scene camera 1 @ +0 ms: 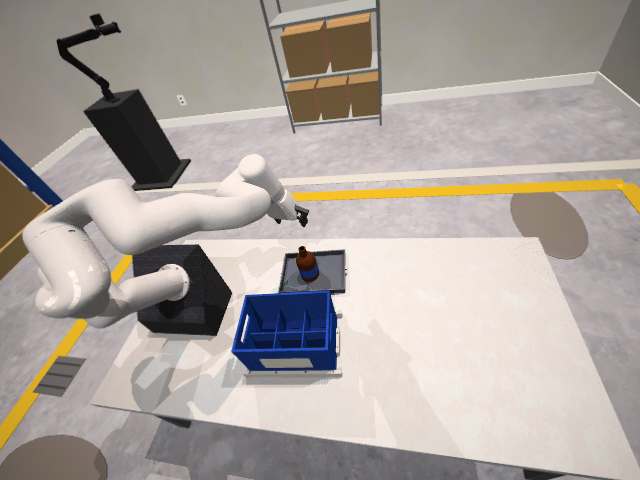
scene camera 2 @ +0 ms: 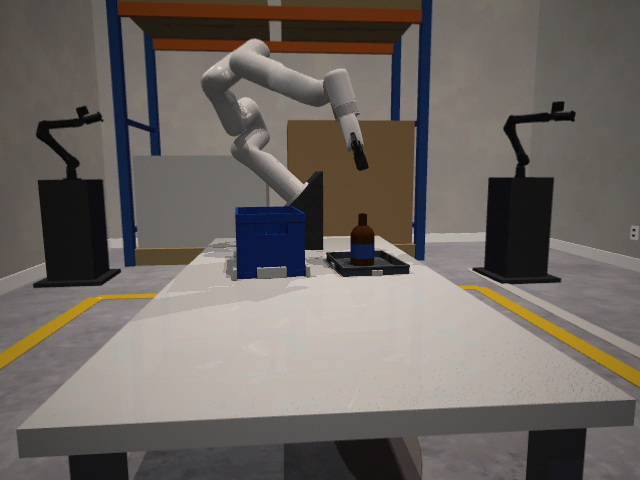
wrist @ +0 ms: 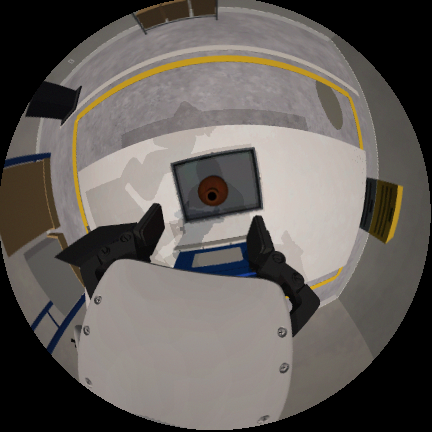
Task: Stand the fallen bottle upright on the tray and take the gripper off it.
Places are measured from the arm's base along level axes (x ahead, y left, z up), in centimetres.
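Pixels of known places: gripper, fingertip midpoint: [scene camera 1: 292, 221] [scene camera 2: 363, 169] [wrist: 205, 221]; arm's base at its link origin: [scene camera 1: 173, 282] [scene camera 2: 297, 195].
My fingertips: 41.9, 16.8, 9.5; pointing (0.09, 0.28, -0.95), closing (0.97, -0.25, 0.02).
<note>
Ahead of a thing's pixels: the offset from my fingertips to its top centre, as dx, dy, dz. Level surfaces: height alone.
A brown bottle @(+0.1, -0.1, -13.4) [scene camera 1: 307, 264] [scene camera 2: 362, 245] [wrist: 213, 187] with a blue label stands upright on the dark grey tray @(+1.5, +0.3, -26.8) [scene camera 1: 333, 271] [scene camera 2: 399, 269] [wrist: 244, 175]. It stands inside the rim, a little off the tray's middle. My gripper [scene camera 1: 291, 221] [scene camera 2: 361, 166] [wrist: 205, 221] is open and empty. It hangs well above the bottle's neck, apart from it. In the wrist view the bottle's mouth shows beyond the two spread fingertips, over the tray.
A blue crate @(-1.0, -28.9, -11.9) [scene camera 1: 252, 359] [scene camera 2: 269, 245] [wrist: 185, 260] with empty compartments stands beside the tray on the white table @(dz -29.4) [scene camera 1: 465, 335] [scene camera 2: 330, 351] [wrist: 310, 200]. The arm's black base block [scene camera 1: 214, 304] stands at the left of the table in scene camera 1.
</note>
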